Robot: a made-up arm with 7 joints.
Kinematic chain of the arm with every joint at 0, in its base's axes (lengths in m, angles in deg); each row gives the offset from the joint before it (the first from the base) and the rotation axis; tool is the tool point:
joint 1: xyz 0 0 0.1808 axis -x
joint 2: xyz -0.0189 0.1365 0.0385 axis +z
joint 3: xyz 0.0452 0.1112 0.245 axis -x
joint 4: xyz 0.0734 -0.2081 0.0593 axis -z
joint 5: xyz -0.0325 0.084 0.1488 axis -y
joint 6: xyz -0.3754 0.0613 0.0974 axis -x
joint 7: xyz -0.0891 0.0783 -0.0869 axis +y
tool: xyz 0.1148 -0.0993 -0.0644
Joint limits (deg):
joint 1: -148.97..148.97
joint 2: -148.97..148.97
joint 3: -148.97..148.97
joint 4: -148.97..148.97
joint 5: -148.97..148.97
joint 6: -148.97..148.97
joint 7: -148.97..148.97
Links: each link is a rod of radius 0.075 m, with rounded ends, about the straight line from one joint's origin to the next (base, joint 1, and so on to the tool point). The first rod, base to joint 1, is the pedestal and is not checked.
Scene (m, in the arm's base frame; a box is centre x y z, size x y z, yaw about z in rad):
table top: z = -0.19
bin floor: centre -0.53 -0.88 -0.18 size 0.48 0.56 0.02 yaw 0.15
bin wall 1: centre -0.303 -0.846 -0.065 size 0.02 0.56 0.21 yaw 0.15
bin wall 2: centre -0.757 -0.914 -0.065 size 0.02 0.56 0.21 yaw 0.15
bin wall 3: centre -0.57 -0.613 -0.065 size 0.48 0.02 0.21 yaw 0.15
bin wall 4: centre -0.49 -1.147 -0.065 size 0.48 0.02 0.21 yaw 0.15
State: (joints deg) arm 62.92 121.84 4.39 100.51 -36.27 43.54 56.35
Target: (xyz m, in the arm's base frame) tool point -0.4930 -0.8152 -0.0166
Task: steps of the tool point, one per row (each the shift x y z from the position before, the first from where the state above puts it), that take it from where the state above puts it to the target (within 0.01 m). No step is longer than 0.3 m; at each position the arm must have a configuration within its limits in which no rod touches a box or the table.
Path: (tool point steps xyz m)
1: -0.0212 -0.0926 0.1929
2: -0.0190 -0.1482 0.1601
3: -0.0166 -0.1924 0.1113
4: -0.0137 -0.2206 0.0501
5: -0.0104 -0.2298 -0.0179
6: -0.0069 -0.2181 -0.0868
7: -0.0032 -0.1855 -0.1506
8: 0.0008 -0.1347 -0.2025
9: 0.0050 -0.0697 -0.2374
10: 0.0092 0.0041 -0.2513

